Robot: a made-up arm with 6 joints. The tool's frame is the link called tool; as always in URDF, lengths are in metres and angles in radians. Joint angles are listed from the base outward.
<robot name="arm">
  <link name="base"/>
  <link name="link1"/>
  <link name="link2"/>
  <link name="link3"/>
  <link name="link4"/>
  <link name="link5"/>
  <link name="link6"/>
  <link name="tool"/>
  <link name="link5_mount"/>
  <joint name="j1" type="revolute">
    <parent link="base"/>
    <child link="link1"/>
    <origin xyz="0.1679 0.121 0.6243" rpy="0 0 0"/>
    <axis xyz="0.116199 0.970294 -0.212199"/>
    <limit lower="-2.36" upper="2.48"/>
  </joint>
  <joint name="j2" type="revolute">
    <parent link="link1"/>
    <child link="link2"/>
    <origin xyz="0.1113 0.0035 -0.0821" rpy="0 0 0"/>
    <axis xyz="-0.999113 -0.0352 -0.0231"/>
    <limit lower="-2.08" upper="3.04"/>
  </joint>
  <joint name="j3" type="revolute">
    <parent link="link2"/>
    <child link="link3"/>
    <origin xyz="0.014 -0.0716 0.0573" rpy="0 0 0"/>
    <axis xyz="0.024 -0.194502 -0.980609"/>
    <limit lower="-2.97" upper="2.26"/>
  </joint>
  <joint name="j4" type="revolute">
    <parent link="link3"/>
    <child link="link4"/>
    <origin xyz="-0.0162 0.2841 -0.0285" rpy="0 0 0"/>
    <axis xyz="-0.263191 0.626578 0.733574"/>
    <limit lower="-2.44" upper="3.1"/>
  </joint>
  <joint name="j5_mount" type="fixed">
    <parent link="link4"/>
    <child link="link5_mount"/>
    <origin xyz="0.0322 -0.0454 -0.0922" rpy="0 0 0"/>
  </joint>
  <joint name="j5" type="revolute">
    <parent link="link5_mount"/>
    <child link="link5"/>
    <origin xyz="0.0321 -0.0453 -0.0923" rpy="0 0 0"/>
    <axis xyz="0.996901 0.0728 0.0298"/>
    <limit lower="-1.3" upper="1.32"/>
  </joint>
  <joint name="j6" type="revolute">
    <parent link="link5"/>
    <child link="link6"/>
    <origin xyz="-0.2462 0.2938 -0.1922" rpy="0 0 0"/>
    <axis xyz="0 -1 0"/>
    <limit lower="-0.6" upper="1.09"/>
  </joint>
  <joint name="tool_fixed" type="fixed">
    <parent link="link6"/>
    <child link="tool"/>
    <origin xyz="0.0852 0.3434 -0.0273" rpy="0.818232 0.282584 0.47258"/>
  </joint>
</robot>
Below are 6 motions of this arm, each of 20 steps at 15 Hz.
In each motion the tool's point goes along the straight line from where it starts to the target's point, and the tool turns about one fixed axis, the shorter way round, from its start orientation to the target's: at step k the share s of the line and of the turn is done. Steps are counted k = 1, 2, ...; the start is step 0. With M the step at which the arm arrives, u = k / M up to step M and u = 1 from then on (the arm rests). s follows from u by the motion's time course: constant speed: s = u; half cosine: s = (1 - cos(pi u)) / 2; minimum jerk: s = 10 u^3 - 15 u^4 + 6 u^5.
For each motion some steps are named. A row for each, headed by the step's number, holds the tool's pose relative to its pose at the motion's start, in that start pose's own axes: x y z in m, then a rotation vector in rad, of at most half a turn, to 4 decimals.
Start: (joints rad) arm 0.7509 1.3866 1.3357 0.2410 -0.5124 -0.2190
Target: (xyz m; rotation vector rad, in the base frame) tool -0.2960 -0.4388 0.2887 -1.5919 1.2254 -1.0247
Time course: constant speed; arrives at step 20
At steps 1, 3, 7, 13, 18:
1: -0.0202 -0.0362 -0.0033 -0.0510 0.0259 -0.0065
3: -0.0607 -0.1086 -0.0099 -0.1531 0.0778 -0.0195
7: -0.1415 -0.2534 -0.0230 -0.3572 0.1816 -0.0455
13: -0.2628 -0.4706 -0.0427 -0.6633 0.3372 -0.0844
18: -0.3639 -0.6516 -0.0592 -0.9184 0.4669 -0.1169

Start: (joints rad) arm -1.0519 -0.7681 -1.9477 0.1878 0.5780 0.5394
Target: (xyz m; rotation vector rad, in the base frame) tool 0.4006 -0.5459 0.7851 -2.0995 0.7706 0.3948
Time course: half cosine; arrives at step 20
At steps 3, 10, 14, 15, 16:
3: -0.0219 0.0117 0.0247 0.0219 0.0951 -0.0800
10: -0.2010 0.1074 0.2266 0.2010 0.8727 -0.7344
14: -0.3192 0.1706 0.3597 0.3191 1.3857 -1.1661
15: -0.3432 0.1834 0.3867 0.3431 1.4898 -1.2538
16: -0.3637 0.1943 0.4098 0.3636 1.5787 -1.3286

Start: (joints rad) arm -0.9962 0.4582 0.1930 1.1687 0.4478 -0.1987
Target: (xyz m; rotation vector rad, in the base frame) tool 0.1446 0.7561 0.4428 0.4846 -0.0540 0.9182
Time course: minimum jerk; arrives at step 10
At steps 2, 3, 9, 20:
2: -0.0104 0.0172 0.0132 -0.0024 -0.0411 0.0435
3: -0.0292 0.0483 0.0371 -0.0067 -0.1157 0.1226
9: -0.1773 0.2937 0.2257 -0.0408 -0.7032 0.7453
20: -0.1789 0.2963 0.2276 -0.0411 -0.7092 0.7517

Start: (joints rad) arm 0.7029 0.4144 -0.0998 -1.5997 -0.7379 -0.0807
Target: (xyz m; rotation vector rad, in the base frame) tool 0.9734 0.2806 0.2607 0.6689 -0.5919 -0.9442
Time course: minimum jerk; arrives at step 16
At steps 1, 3, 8, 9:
1: 0.0004 0.0008 0.0010 0.0017 -0.0006 -0.0002
3: 0.0088 0.0184 0.0230 0.0368 -0.0121 -0.0046
8: 0.0904 0.1883 0.2355 0.3769 -0.1244 -0.0471
9: 0.1114 0.2319 0.2901 0.4643 -0.1532 -0.0581

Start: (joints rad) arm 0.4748 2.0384 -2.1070 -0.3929 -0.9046 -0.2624
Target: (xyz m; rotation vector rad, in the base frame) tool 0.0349 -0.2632 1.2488 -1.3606 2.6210 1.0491
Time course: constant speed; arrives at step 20
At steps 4, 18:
4: -0.0111 -0.0246 0.0056 -0.0264 -0.0259 0.0390
18: -0.0501 -0.1108 0.0252 -0.1189 -0.1166 0.1756

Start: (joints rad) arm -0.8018 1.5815 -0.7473 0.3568 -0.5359 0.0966
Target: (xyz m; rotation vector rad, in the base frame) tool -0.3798 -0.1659 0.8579 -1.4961 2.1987 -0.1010
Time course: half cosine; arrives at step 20
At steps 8, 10, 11, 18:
8: -0.2393 -0.1588 0.0070 -0.2141 0.2992 0.2566
10: -0.3463 -0.2299 0.0102 -0.3098 0.4329 0.3714
11: -0.4005 -0.2658 0.0118 -0.3583 0.5007 0.4295
18: -0.6757 -0.4485 0.0199 -0.6045 0.8447 0.7247

